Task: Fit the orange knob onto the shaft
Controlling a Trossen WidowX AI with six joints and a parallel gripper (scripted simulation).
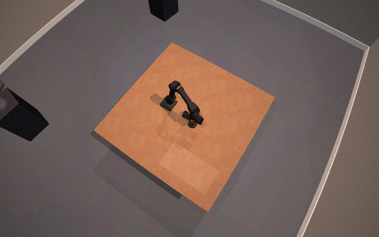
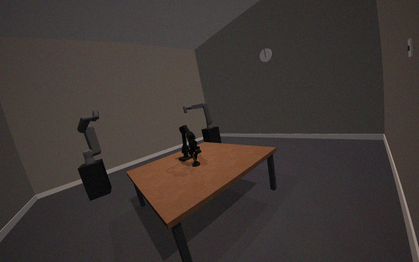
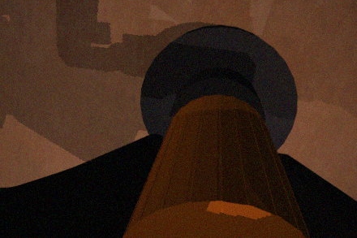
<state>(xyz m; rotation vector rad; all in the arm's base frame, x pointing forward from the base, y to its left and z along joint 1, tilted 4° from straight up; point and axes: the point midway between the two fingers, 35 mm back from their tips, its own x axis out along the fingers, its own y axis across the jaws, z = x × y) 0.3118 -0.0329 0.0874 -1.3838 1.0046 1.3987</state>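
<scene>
Now: the orange knob 20 mm above my gripper tip. Round my gripper tip: pedestal: 40 mm below.
</scene>
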